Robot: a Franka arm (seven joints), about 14 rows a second.
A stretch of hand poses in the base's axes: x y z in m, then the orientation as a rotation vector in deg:
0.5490, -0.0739, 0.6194, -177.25, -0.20, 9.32
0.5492, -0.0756, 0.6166, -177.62, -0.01, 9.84
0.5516, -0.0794, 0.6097, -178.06, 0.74, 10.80
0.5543, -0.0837, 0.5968, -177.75, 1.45, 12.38
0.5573, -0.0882, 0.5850, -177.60, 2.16, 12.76
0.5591, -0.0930, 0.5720, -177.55, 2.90, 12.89
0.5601, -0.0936, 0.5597, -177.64, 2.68, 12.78
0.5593, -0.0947, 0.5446, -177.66, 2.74, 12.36
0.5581, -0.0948, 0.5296, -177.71, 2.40, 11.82
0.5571, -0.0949, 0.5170, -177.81, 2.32, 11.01
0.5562, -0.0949, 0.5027, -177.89, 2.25, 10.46
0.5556, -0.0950, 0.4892, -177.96, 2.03, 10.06
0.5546, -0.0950, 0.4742, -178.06, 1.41, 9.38
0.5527, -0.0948, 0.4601, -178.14, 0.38, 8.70
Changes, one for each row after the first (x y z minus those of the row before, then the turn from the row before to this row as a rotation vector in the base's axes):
0.0002, -0.0017, -0.0028, -0.40, 0.32, -0.09
0.0024, -0.0038, -0.0069, -0.52, 0.61, -0.44
0.0027, -0.0043, -0.0129, 0.18, 1.03, -0.45
0.0030, -0.0045, -0.0118, 0.09, 0.26, -0.46
0.0018, -0.0048, -0.0130, 0.00, 0.09, -0.48
0.0010, -0.0006, -0.0123, -0.07, -0.08, 0.15
-0.0008, -0.0011, -0.0151, 0.00, -0.27, -0.04
-0.0012, -0.0001, -0.0150, 0.00, -0.35, 0.21
-0.0010, -0.0001, -0.0126, -0.05, -0.52, 0.05
-0.0009, 0.0000, -0.0143, -0.05, -0.36, 0.04
-0.0006, -0.0001, -0.0135, -0.04, -0.26, 0.14
-0.0010, 0.0000, -0.0150, -0.04, -0.45, 0.39
-0.0019, 0.0002, -0.0141, -0.01, -0.45, 0.66

